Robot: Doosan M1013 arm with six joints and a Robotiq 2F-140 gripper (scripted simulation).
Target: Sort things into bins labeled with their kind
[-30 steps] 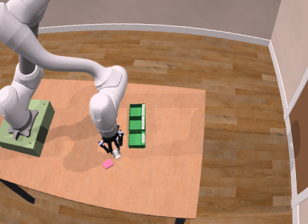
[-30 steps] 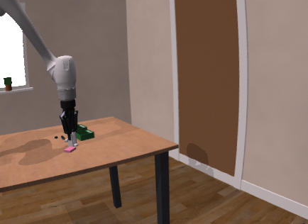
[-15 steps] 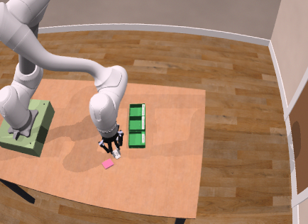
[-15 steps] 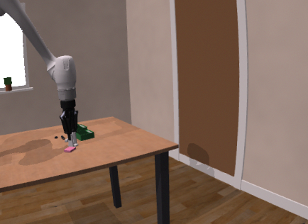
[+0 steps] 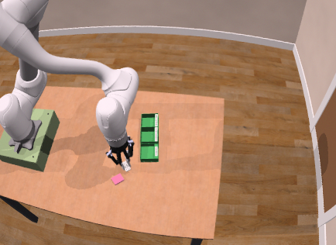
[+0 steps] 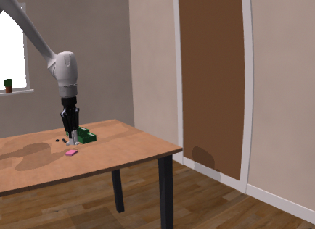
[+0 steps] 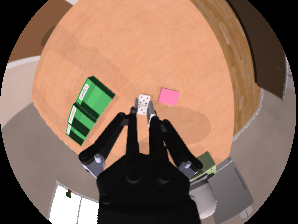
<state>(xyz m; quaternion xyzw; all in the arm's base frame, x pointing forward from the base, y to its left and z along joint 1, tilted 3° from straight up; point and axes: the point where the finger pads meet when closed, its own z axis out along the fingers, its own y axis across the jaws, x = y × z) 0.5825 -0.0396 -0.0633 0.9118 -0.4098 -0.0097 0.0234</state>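
Now: hand 10 mm past the small white piece, 90 mm to the right of it and 50 mm above it. Round my hand: white thing (30 mm below); black bar (20 mm behind, 150 mm to the left, 50 mm below); pink block (30 mm behind, 60 mm to the right, 50 mm below).
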